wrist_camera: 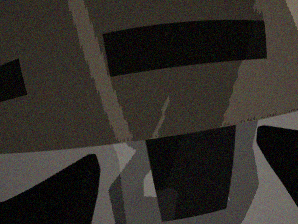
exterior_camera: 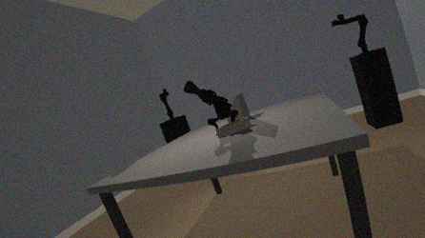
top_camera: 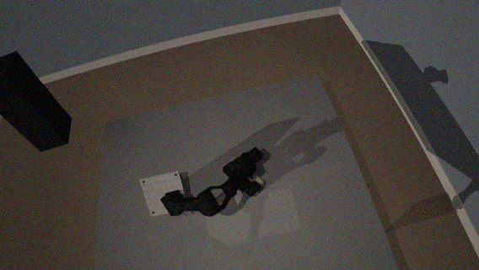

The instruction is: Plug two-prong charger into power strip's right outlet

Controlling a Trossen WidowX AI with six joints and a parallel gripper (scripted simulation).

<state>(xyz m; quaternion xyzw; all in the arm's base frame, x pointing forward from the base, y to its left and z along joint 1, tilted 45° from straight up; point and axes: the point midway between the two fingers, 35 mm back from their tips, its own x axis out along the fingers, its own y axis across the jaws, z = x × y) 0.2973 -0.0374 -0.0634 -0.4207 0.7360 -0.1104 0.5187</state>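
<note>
The two-prong charger lies 2 cm ahead of my gripper tip, 1 cm to the left of it and 1 cm above it.
</note>
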